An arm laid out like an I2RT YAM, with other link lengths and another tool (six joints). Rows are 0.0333 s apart.
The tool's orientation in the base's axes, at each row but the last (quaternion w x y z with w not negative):
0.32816, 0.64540, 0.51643, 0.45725
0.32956, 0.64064, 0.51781, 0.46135
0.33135, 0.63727, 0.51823, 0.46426
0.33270, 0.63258, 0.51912, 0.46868
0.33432, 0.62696, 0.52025, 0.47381
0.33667, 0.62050, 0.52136, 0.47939
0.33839, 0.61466, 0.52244, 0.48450
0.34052, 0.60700, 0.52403, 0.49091
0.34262, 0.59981, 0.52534, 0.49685
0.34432, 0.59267, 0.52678, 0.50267
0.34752, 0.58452, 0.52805, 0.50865
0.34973, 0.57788, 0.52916, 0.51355
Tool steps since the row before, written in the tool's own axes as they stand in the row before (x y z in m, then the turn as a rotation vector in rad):
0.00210, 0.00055, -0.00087, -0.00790, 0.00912, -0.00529
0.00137, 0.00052, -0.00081, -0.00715, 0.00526, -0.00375
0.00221, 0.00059, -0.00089, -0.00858, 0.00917, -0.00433
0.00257, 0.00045, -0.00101, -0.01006, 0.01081, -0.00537
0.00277, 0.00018, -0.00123, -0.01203, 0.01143, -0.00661
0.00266, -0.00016, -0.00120, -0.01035, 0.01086, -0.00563
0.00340, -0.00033, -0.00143, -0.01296, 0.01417, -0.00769
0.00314, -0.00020, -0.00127, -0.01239, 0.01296, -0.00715
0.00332, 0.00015, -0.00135, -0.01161, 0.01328, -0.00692
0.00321, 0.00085, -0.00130, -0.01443, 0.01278, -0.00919
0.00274, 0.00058, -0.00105, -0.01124, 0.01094, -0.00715
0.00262, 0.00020, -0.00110, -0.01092, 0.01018, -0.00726
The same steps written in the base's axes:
-0.00051, 0.00185, 0.00134, -0.00196, -0.01019, 0.00812
-0.00052, 0.00115, 0.00110, -0.00188, -0.00842, 0.00429
-0.00055, 0.00194, 0.00139, -0.00109, -0.01079, 0.00767
-0.00074, 0.00232, 0.00139, -0.00153, -0.01269, 0.00914
-0.00107, 0.00255, 0.00125, -0.00251, -0.01483, 0.00963
-0.00120, 0.00252, 0.00088, -0.00177, -0.01299, 0.00921
-0.00151, 0.00324, 0.00095, -0.00265, -0.01646, 0.01225
-0.00137, 0.00296, 0.00093, -0.00251, -0.01558, 0.01111
-0.00140, 0.00304, 0.00129, -0.00224, -0.01487, 0.01153
-0.00120, 0.00278, 0.00188, -0.00438, -0.01778, 0.01099
-0.00106, 0.00241, 0.00142, -0.00315, -0.01404, 0.00949
-0.00124, 0.00235, 0.00103, -0.00347, -0.01360, 0.00886

